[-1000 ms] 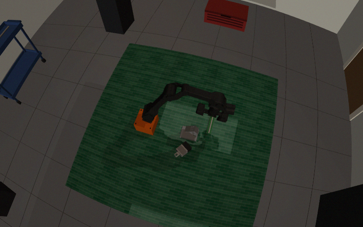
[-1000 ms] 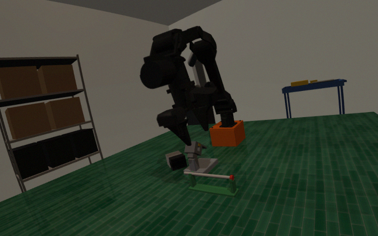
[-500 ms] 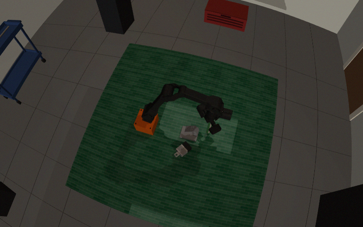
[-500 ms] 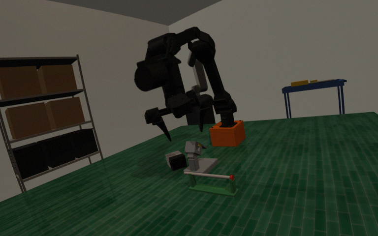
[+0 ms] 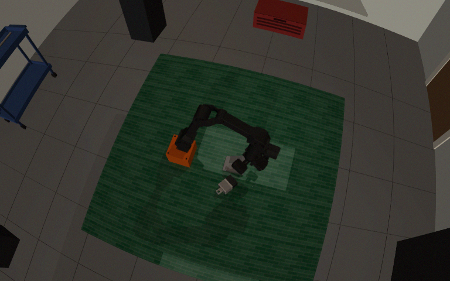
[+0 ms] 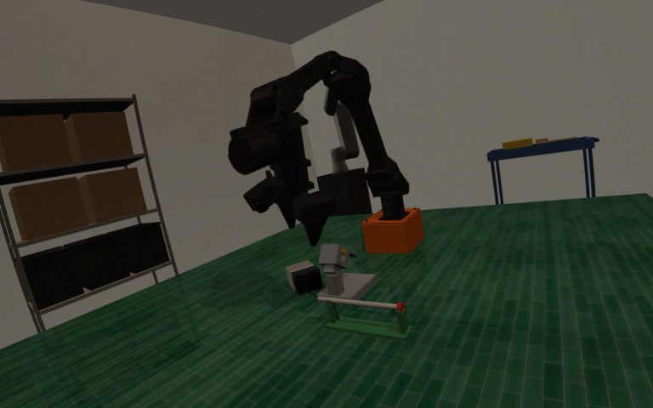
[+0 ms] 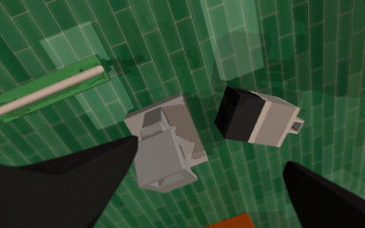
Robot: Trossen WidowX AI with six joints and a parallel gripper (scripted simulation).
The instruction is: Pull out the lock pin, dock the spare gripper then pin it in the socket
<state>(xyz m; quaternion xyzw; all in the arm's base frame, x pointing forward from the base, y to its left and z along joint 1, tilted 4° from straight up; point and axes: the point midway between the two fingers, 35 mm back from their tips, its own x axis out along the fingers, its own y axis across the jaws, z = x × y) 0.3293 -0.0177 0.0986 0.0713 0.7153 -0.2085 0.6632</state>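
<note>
Right now the spare gripper is 60 mm behind my gripper tip, 90 mm to the right of it and 110 mm below it. Round my gripper tip: grey mount 50 mm behind, 40 mm to the left, 80 mm below; green cradle 50 mm ahead, 150 mm to the left, 110 mm below.
</note>
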